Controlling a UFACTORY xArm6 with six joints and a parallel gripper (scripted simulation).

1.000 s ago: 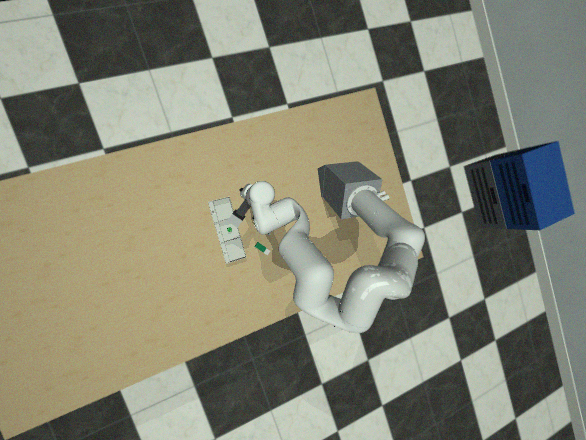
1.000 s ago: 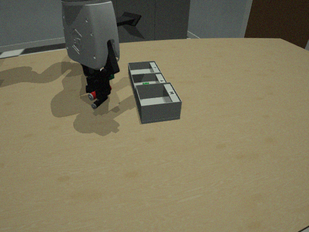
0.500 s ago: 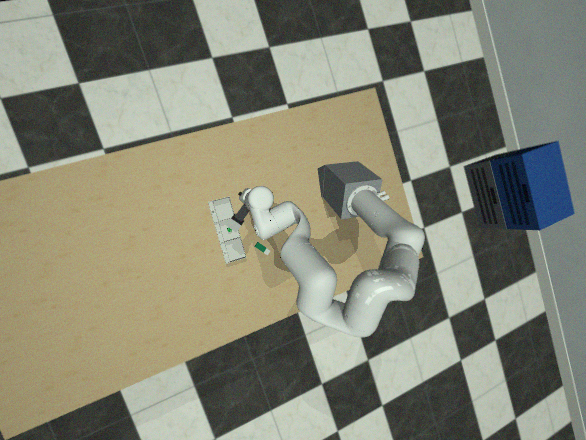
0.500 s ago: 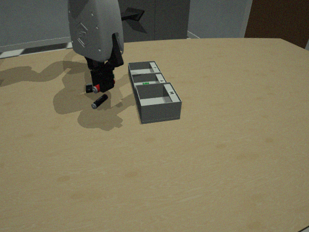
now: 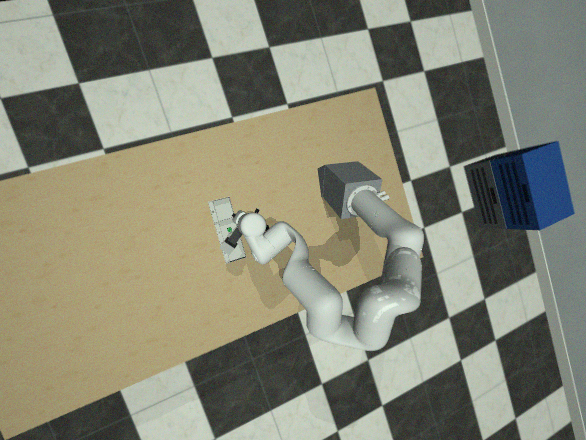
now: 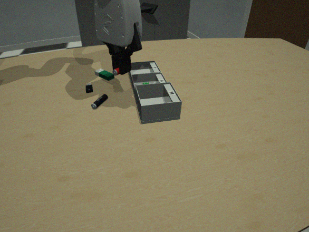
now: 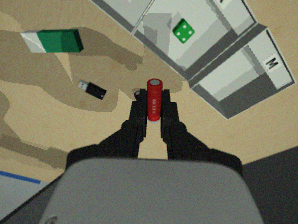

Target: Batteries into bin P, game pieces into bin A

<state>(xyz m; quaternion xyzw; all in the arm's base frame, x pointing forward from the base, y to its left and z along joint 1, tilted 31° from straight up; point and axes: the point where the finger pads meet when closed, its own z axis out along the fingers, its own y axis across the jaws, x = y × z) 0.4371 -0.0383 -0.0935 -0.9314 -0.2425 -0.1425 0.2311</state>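
The black battery is 60 mm behind my hand, 20 mm to the right of it and 80 mm below it. From my hand the other things lie so: bin: 70 mm ahead, 70 mm below; then red battery: 20 mm below; then green die: 60 mm ahead, 70 mm below.
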